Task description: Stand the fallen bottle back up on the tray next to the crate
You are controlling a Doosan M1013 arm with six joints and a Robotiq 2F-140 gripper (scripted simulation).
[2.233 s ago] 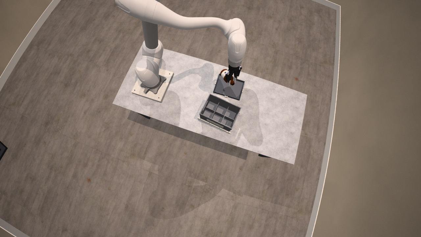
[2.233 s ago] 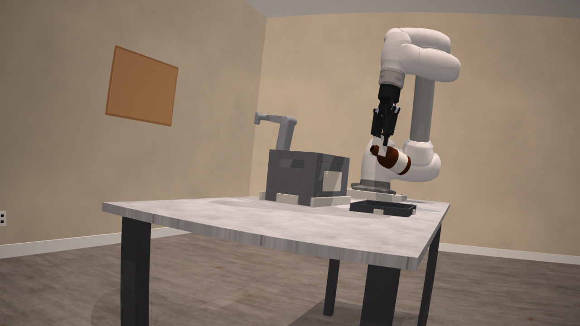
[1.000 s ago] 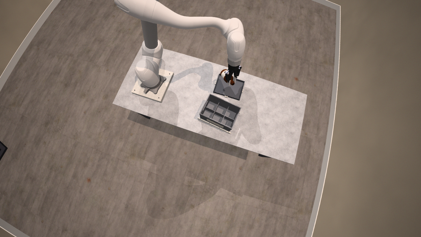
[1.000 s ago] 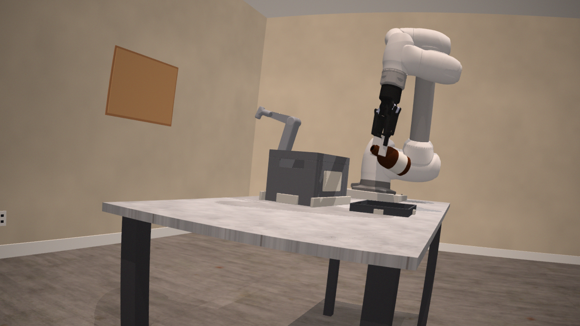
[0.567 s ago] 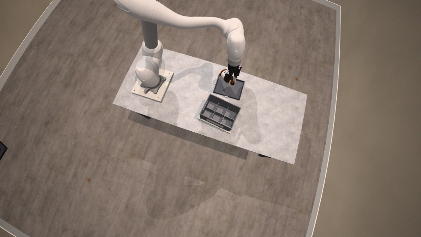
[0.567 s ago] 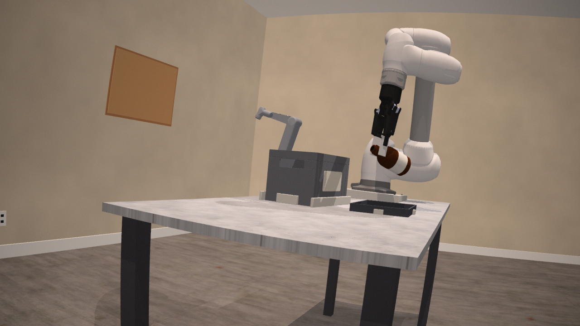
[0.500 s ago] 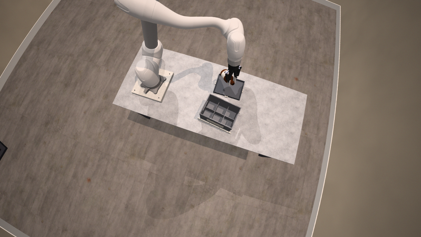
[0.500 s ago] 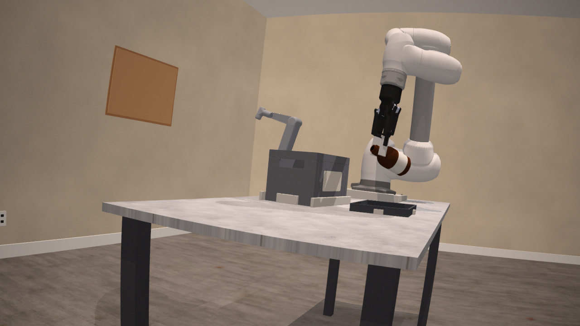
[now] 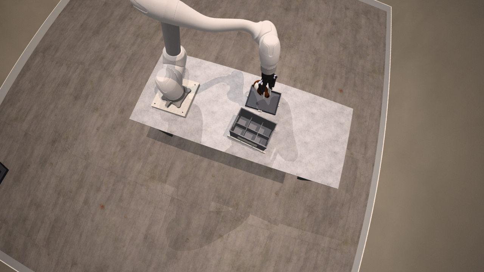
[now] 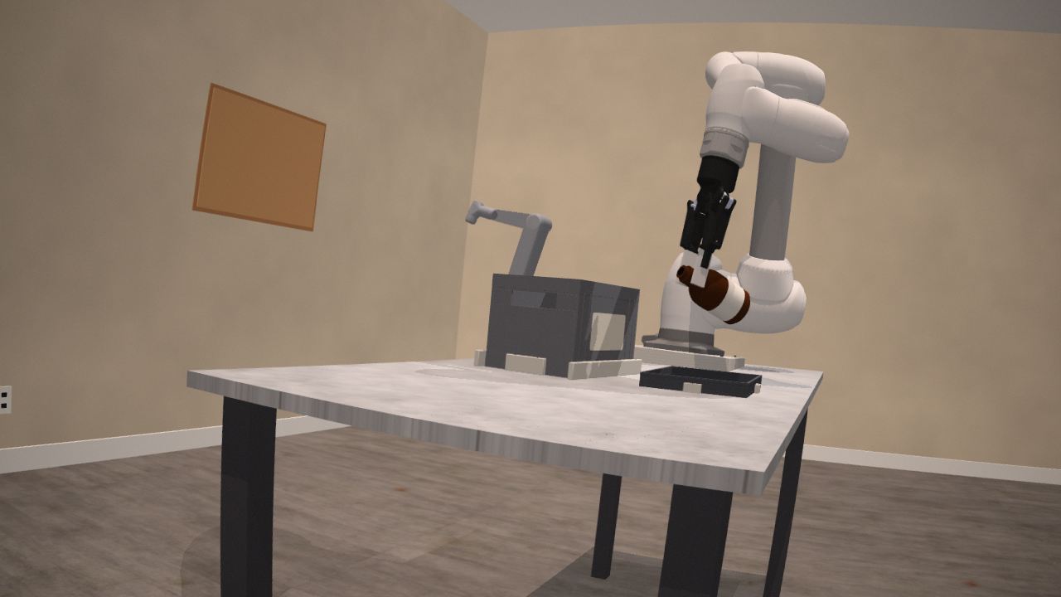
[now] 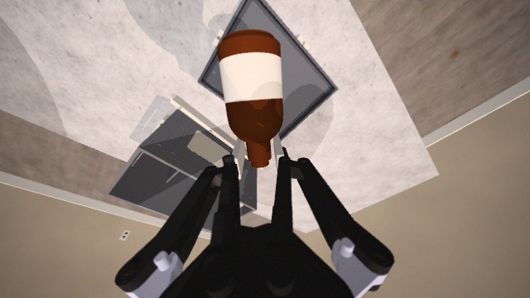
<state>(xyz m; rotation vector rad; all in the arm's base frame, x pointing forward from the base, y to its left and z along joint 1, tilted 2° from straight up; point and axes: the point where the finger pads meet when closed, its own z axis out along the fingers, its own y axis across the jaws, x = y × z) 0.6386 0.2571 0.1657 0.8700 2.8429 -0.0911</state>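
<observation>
My hand is 4 cm above the brown bottle, 3 cm past it and 2 cm to the right of it. From my hand the other things lie so: grey crate 24 cm to the right, 13 cm below, 4 cm ahead; then dark tray 20 cm below, 4 cm to the left, 1 cm behind.
</observation>
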